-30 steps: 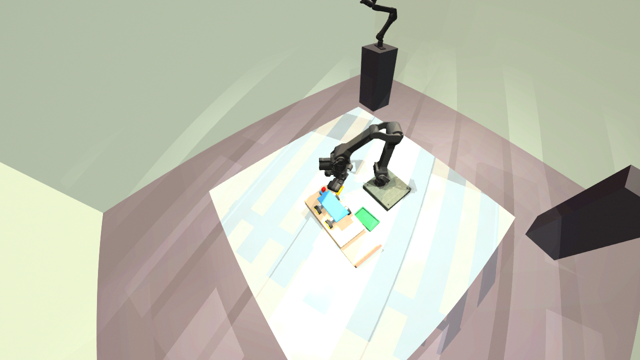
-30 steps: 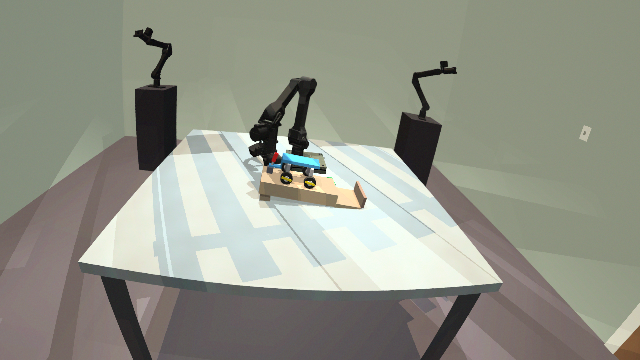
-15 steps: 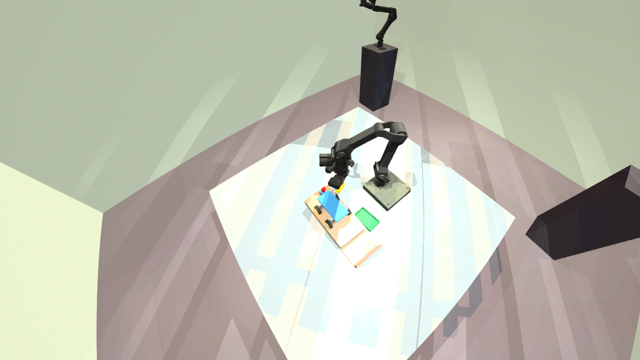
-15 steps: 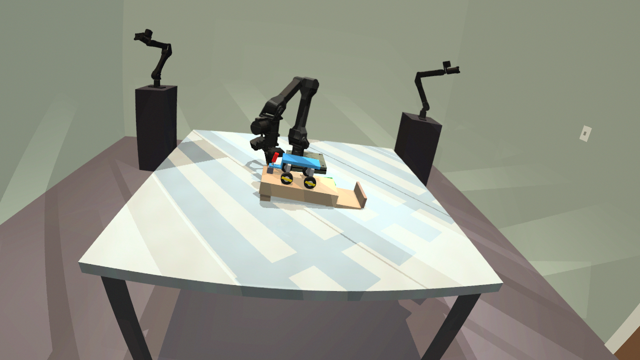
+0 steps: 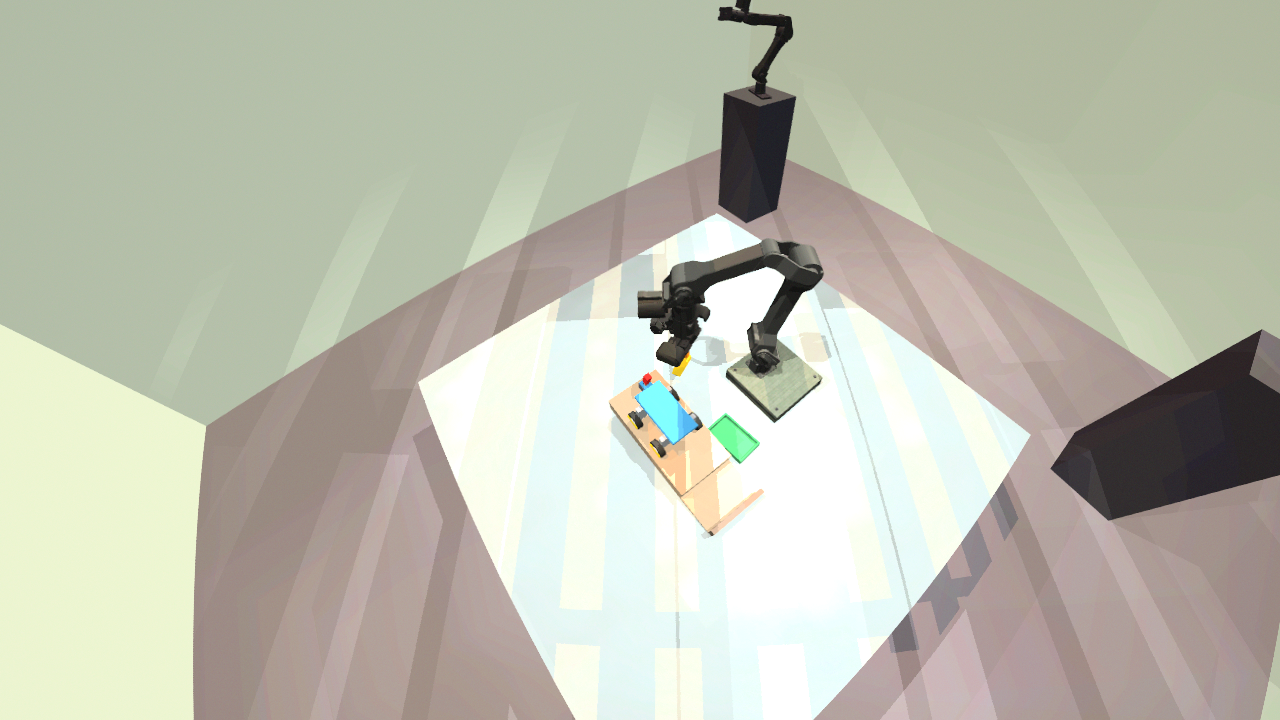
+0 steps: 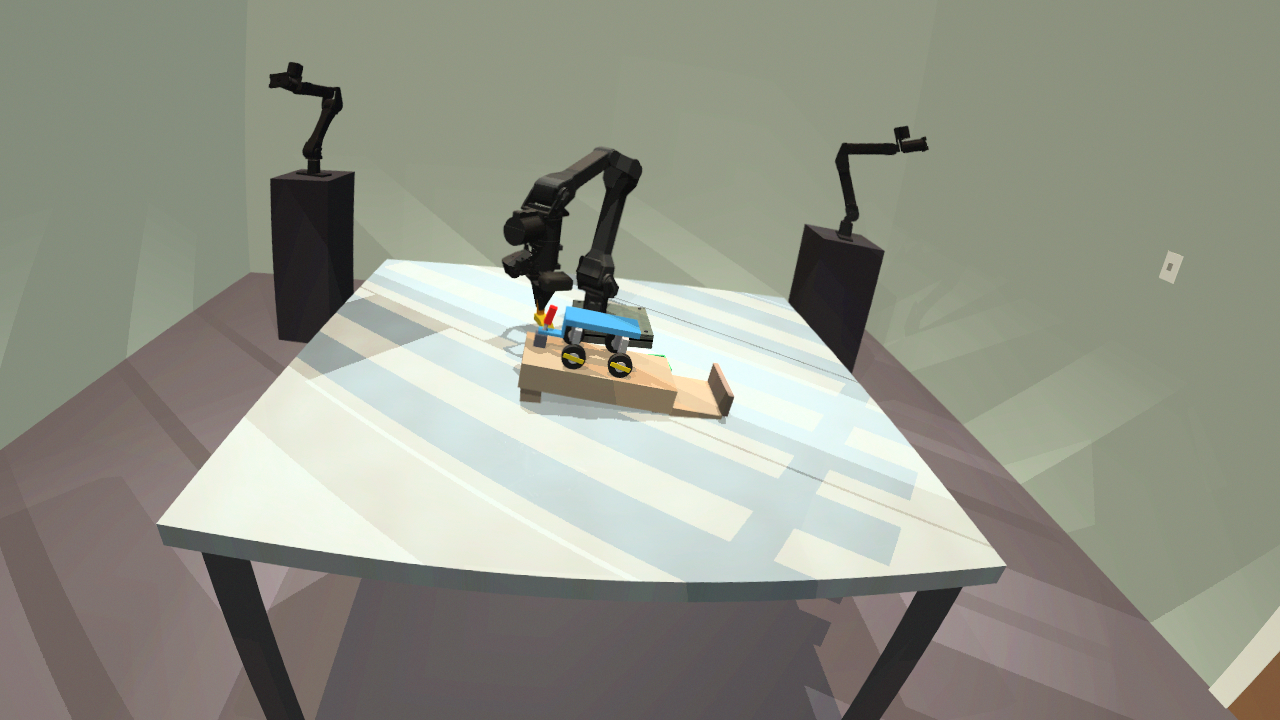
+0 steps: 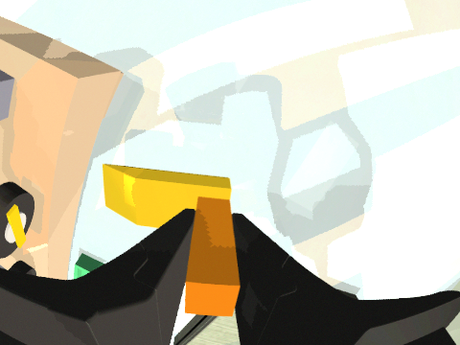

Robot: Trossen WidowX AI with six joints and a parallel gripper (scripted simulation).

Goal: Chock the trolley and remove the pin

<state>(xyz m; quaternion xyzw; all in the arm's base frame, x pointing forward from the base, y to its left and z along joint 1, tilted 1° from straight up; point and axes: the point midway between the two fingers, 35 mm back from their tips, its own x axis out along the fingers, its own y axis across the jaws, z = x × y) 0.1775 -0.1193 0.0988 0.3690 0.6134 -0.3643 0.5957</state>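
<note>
My gripper tip is now 20 mm short of the green tray, 230 mm to the right of it and 110 mm above it. From my gripper tip the other things lie so: yellow chock 20 mm ahead, 10 mm to the left, 10 mm below; then red-headed stop pin 140 mm ahead, 30 mm to the left, 20 mm above; then blue trolley 150 mm ahead, 130 mm to the left.
</note>
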